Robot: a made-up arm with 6 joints.
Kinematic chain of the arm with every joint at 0, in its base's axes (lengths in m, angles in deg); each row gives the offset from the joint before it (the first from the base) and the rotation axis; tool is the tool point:
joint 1: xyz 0 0 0.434 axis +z
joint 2: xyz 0 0 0 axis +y
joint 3: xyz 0 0 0.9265 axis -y
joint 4: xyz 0 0 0 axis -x
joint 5: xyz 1.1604 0 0 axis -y
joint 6: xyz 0 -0.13 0 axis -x
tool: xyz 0 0 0
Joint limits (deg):
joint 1: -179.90..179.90
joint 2: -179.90..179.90
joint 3: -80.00..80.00
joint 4: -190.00..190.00
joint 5: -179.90..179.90
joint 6: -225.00..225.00
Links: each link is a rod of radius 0.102 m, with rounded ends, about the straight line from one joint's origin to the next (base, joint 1, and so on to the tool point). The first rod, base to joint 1, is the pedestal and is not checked.
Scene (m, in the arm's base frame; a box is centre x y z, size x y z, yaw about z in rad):
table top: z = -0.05
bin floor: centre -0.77 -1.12 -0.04 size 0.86 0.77 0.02 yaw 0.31
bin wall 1: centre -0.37 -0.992 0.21 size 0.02 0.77 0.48 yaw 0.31
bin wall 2: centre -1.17 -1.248 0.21 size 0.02 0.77 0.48 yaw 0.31
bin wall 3: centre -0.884 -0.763 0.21 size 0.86 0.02 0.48 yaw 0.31
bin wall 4: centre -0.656 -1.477 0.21 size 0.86 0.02 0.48 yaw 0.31
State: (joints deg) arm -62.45 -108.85 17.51 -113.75 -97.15 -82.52
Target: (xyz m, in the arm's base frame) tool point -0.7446 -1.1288 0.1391
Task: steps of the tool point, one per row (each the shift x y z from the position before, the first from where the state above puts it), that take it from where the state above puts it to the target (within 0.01 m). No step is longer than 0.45 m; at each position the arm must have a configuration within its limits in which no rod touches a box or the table.
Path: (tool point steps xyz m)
1: 0.2268 -0.1769 0.3454
2: 0.2062 -0.2810 0.2642
3: 0.1552 -0.3596 0.1665
4: 0.0833 -0.4027 0.0599
5: 0.0028 -0.4060 -0.0483
6: -0.0736 -0.3700 -0.1502
7: -0.1340 -0.2988 -0.2384
8: -0.1690 -0.2023 -0.3080
9: -0.1734 -0.0923 -0.3533
10: -0.1456 0.0181 -0.3729
11: -0.0902 0.1161 -0.3656

